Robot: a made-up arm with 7 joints. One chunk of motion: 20 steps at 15 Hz.
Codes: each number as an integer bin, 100 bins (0 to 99) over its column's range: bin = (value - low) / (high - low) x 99, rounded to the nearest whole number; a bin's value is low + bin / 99 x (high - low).
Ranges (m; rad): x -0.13..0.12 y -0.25..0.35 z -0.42..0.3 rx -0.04..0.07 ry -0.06..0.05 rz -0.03..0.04
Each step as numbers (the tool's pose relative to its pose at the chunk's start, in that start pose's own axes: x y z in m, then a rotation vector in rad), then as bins.
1 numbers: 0.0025 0.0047 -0.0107 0.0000 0.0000 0.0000
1 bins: 52 42 56 36 54 42
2 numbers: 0.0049 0.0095 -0.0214 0.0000 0.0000 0.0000
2 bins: 53 43 55 36 54 42
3 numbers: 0.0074 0.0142 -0.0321 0.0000 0.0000 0.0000
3 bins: 54 44 53 36 54 42
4 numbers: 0.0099 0.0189 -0.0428 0.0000 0.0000 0.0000
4 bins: 55 44 52 36 54 42
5 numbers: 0.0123 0.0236 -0.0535 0.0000 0.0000 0.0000
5 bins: 56 45 50 36 54 42
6 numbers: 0.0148 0.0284 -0.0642 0.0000 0.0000 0.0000
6 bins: 57 46 49 36 54 42
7 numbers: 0.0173 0.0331 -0.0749 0.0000 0.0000 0.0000
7 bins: 58 47 47 36 54 42
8 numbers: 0.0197 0.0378 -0.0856 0.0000 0.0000 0.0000
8 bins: 59 47 46 36 54 42
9 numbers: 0.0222 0.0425 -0.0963 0.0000 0.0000 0.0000
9 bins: 60 48 45 36 54 42
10 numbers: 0.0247 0.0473 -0.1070 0.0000 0.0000 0.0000
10 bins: 61 49 43 36 54 42
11 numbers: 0.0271 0.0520 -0.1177 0.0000 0.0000 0.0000
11 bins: 62 50 42 36 54 42
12 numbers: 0.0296 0.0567 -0.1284 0.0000 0.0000 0.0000
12 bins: 63 51 40 36 54 42
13 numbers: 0.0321 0.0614 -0.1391 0.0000 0.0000 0.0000
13 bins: 64 51 39 36 54 42
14 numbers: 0.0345 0.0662 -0.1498 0.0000 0.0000 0.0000
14 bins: 65 52 37 36 54 42
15 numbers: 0.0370 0.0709 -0.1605 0.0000 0.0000 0.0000
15 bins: 66 53 36 36 54 42
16 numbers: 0.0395 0.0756 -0.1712 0.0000 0.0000 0.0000
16 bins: 67 54 34 36 54 42
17 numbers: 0.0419 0.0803 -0.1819 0.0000 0.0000 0.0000
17 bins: 68 54 33 36 54 42
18 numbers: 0.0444 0.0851 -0.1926 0.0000 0.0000 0.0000
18 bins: 69 55 31 36 54 42
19 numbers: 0.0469 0.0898 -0.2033 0.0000 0.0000 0.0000
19 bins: 70 56 30 36 54 42
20 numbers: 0.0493 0.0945 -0.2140 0.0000 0.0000 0.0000
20 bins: 71 57 28 36 54 42
